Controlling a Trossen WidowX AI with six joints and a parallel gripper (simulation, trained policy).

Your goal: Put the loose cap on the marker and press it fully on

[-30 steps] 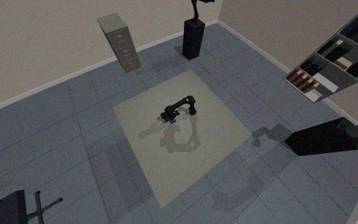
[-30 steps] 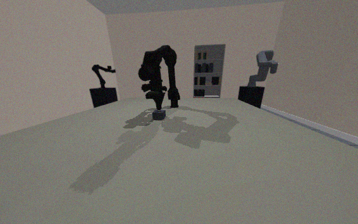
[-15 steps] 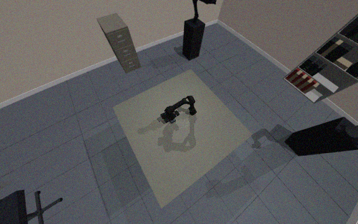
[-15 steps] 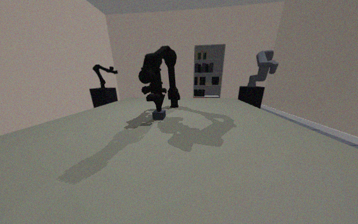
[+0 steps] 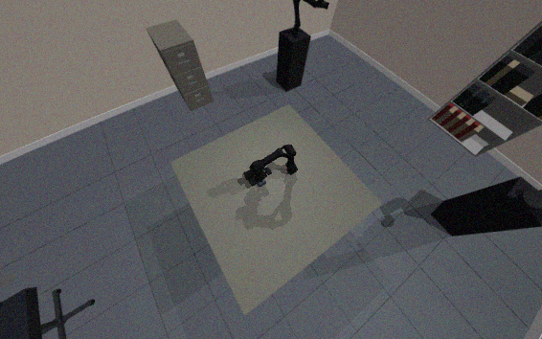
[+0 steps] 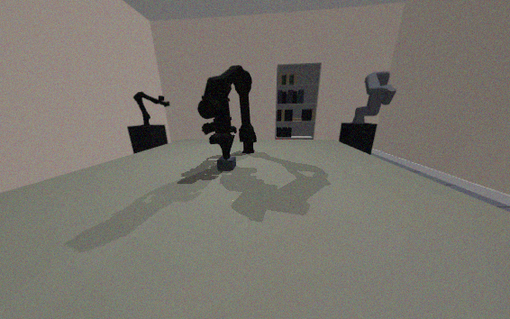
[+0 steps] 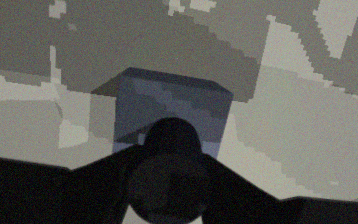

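My gripper tip is now 10 mm below the dark marker. From my gripper tip the other things lie so: grey holder block (40 mm below); dark cap (10 mm to the right, 10 mm above).
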